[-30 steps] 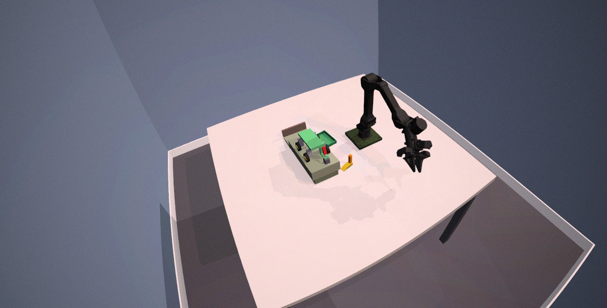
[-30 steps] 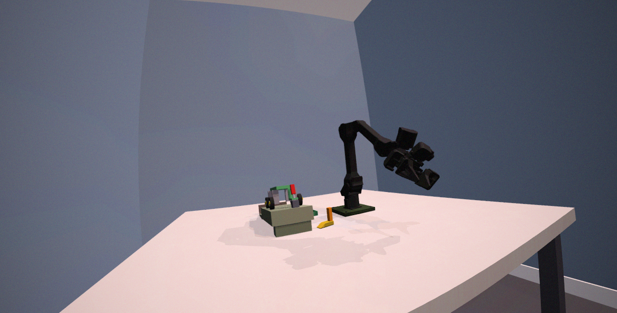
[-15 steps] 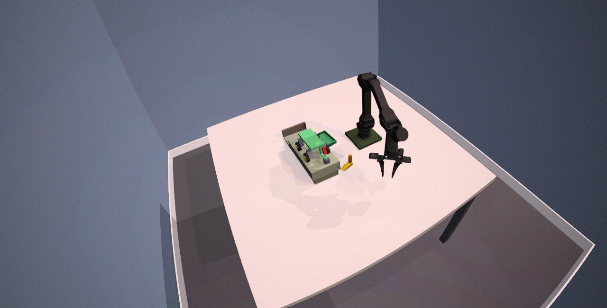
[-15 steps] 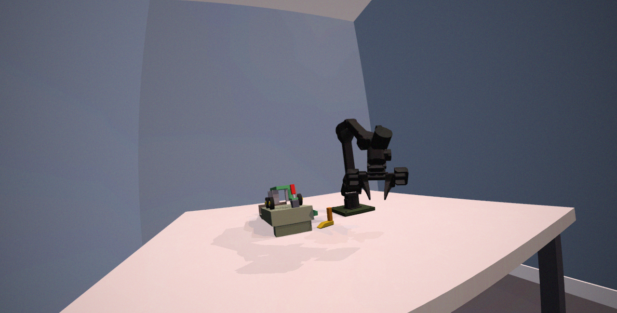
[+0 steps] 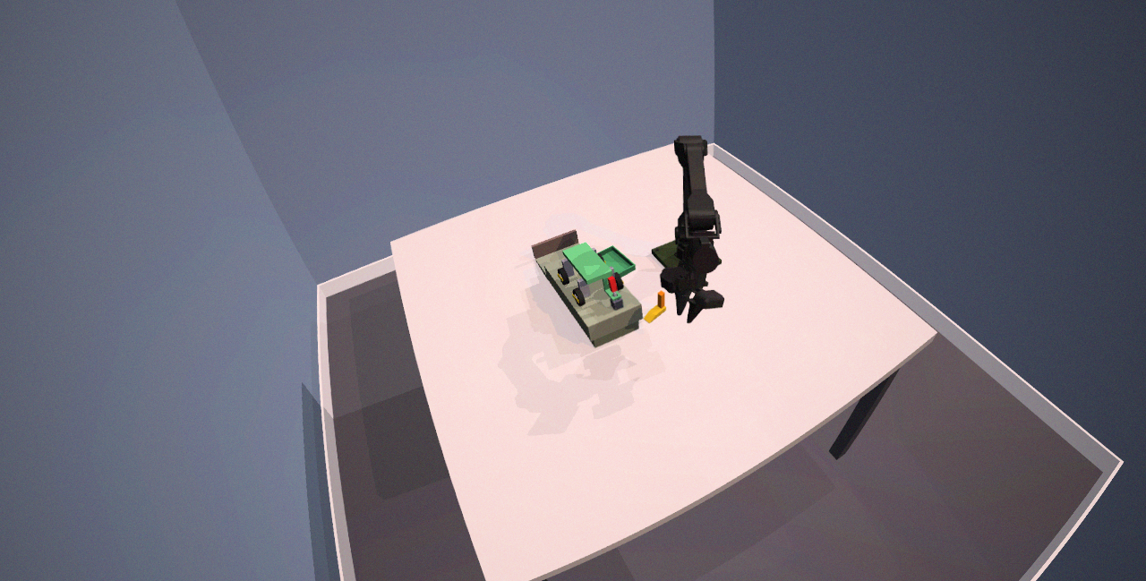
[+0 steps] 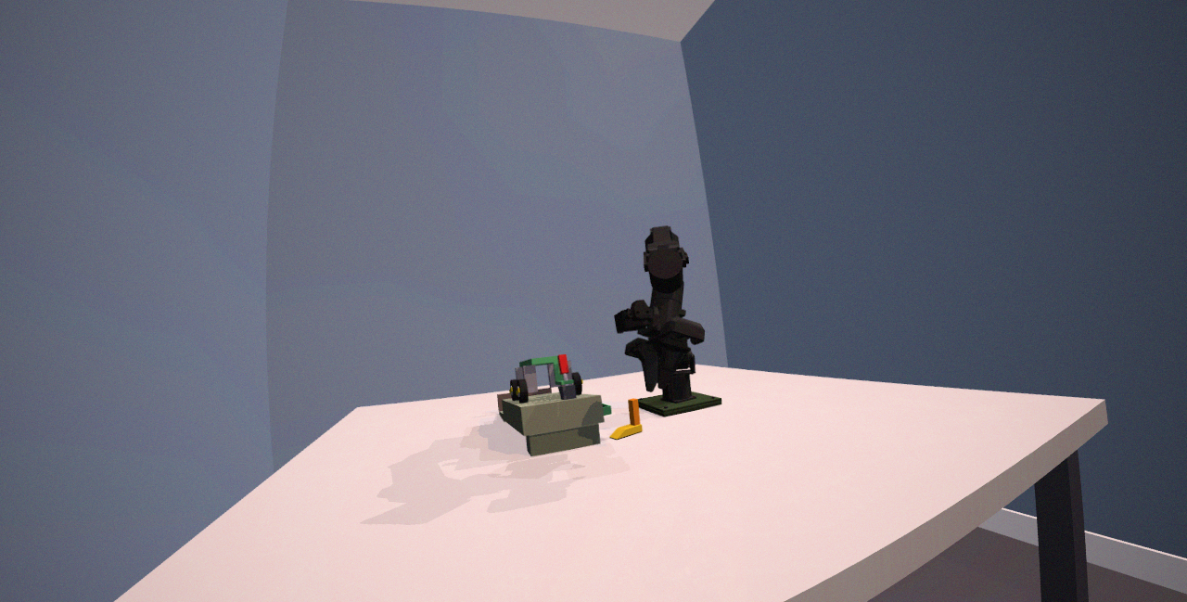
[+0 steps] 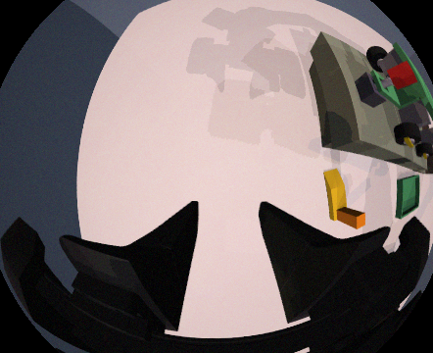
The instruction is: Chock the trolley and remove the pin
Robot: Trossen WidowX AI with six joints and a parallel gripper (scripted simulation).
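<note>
Now: gripper tip 20 mm past the yellow chock, 130 mm to the left of it and 80 mm above it. Round my gripper tip: ramp (90 mm ahead, 280 mm to the right, 60 mm below); then red-headed stop pin (90 mm ahead, 160 mm to the right, 30 mm above); then green trolley (90 mm ahead, 270 mm to the right, 10 mm above).
</note>
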